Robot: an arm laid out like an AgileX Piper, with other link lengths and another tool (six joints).
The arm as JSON. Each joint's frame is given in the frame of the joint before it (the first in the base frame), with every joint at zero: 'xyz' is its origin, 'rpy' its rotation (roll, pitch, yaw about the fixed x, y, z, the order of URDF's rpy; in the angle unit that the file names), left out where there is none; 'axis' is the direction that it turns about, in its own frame. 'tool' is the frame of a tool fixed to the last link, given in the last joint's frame.
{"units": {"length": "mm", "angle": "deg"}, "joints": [
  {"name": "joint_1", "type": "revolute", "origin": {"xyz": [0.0, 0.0, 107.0]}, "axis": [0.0, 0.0, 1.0]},
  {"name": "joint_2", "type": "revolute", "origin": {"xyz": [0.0, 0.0, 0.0], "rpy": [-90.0, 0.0, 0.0]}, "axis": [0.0, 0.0, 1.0]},
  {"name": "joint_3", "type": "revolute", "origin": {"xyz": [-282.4, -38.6, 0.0]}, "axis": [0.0, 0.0, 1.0]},
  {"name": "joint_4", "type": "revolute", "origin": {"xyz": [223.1, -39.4, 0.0], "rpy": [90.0, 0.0, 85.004]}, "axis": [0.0, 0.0, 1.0]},
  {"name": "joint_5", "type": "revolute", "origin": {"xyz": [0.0, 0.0, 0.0], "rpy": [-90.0, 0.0, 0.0]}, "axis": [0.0, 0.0, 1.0]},
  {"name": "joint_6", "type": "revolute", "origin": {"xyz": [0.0, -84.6, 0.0], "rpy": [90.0, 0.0, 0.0]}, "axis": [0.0, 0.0, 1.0]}
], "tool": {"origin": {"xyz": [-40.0, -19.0, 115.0], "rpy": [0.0, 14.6, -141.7]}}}
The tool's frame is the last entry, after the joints.
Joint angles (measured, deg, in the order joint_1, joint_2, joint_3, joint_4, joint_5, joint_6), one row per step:
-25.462, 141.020, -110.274, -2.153, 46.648, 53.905
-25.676, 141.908, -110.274, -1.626, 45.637, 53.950
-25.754, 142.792, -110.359, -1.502, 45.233, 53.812
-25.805, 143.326, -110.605, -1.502, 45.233, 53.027
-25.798, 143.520, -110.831, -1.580, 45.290, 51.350
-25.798, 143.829, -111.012, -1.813, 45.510, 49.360
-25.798, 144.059, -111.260, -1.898, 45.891, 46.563
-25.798, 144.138, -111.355, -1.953, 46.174, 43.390
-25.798, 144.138, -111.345, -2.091, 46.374, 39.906
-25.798, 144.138, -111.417, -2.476, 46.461, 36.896
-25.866, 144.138, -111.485, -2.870, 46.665, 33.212
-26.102, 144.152, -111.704, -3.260, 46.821, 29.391
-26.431, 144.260, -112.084, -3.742, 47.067, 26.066
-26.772, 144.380, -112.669, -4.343, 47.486, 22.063
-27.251, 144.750, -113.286, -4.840, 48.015, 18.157
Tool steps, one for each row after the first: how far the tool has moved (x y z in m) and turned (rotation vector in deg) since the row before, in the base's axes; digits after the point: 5 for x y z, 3 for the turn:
0.00064, -0.00100, -0.00734, 0.399, -0.328, -0.460
-0.00042, -0.00021, -0.00728, 0.239, 0.326, 0.007
0.00025, -0.00050, -0.00354, -0.077, 0.373, 0.699
0.00158, -0.00057, -0.00034, -0.480, 0.296, 1.645
0.00075, -0.00053, -0.00164, -0.538, 0.693, 2.007
0.00144, -0.00021, -0.00075, -0.602, 0.766, 2.710
0.00172, -0.00003, 0.00004, -0.695, 0.717, 3.064
0.00188, -0.00005, 0.00045, -0.845, 0.740, 3.407
0.00206, -0.00077, 0.00104, -1.003, 0.598, 3.071
0.00187, -0.00097, 0.00095, -1.105, 0.825, 3.650
0.00189, -0.00248, 0.00161, -1.202, 0.697, 3.612
0.00118, -0.00346, 0.00136, -1.147, 0.702, 3.075
0.00177, -0.00370, 0.00216, -1.395, 0.878, 3.751
0.00027, -0.00412, -0.00038, -1.123, 1.147, 3.458

